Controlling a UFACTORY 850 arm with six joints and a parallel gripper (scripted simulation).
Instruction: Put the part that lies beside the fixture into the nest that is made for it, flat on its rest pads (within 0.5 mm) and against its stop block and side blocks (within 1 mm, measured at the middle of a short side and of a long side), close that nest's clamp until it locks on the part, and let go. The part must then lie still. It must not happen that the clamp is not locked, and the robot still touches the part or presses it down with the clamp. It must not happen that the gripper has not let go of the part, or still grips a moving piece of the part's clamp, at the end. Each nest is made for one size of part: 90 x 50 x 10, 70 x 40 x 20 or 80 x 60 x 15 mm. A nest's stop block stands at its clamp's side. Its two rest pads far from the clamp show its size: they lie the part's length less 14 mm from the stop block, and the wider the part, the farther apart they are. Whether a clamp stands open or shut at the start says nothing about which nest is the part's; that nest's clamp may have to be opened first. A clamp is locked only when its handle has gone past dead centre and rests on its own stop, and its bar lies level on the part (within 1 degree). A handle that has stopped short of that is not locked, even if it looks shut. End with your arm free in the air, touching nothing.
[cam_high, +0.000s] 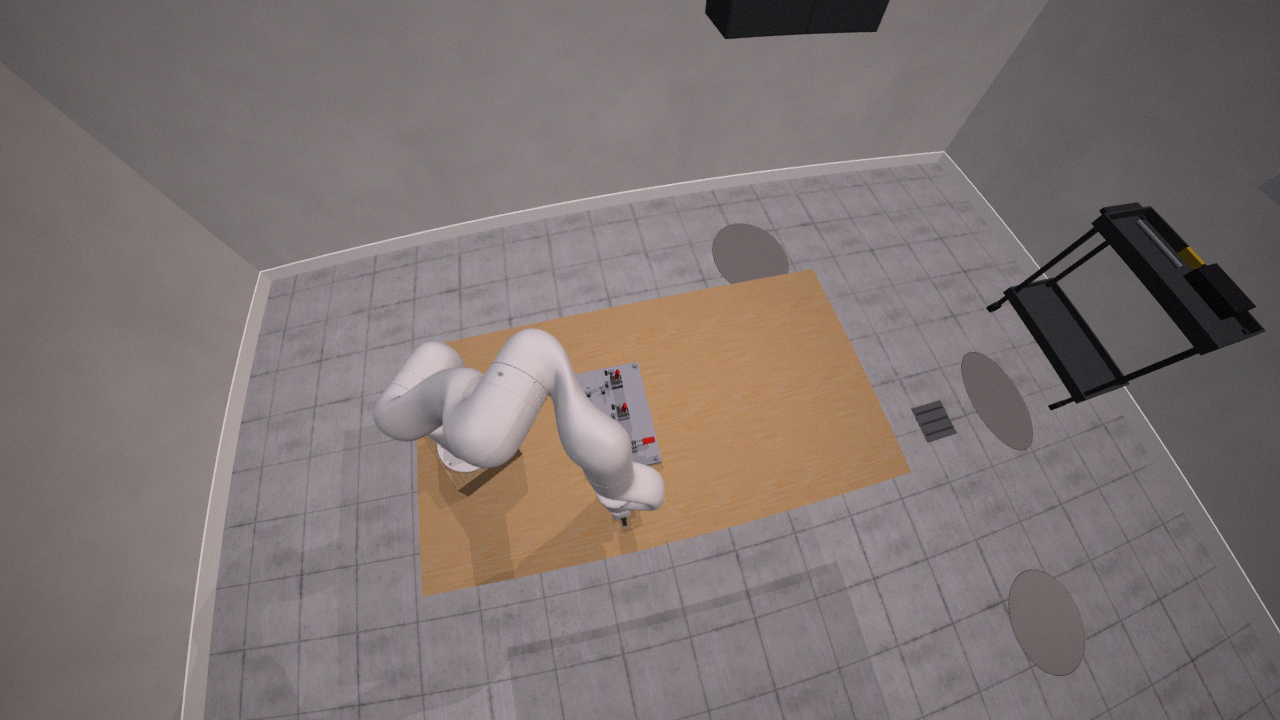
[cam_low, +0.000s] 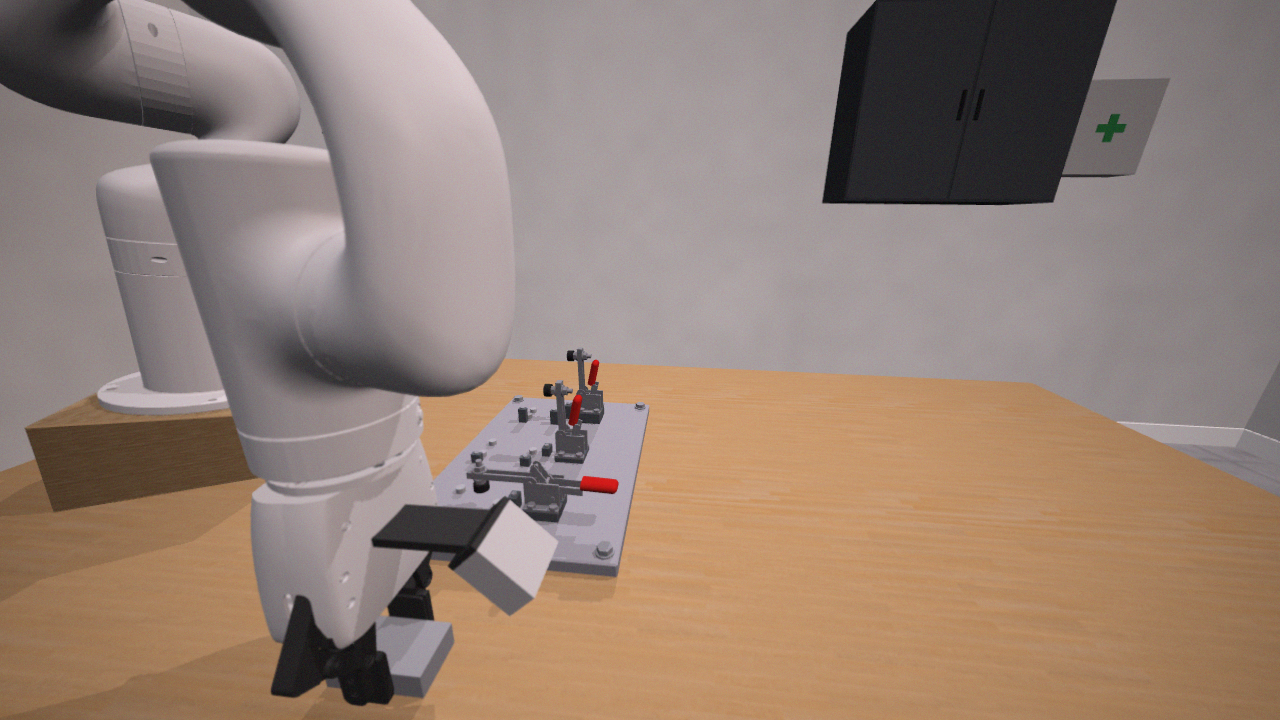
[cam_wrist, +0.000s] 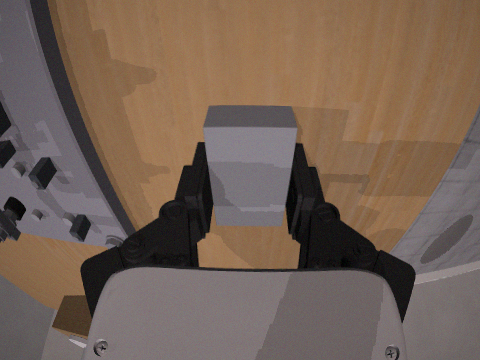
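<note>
Right now the clamp is 16 cm to the left of my hand, 7 cm ahead of it and 3 cm above it. The rest, counted from my hand: grey fixture plate: 27 cm to the left, 4 cm ahead, 1 cm below; then grey block part: 1 cm below.
</note>
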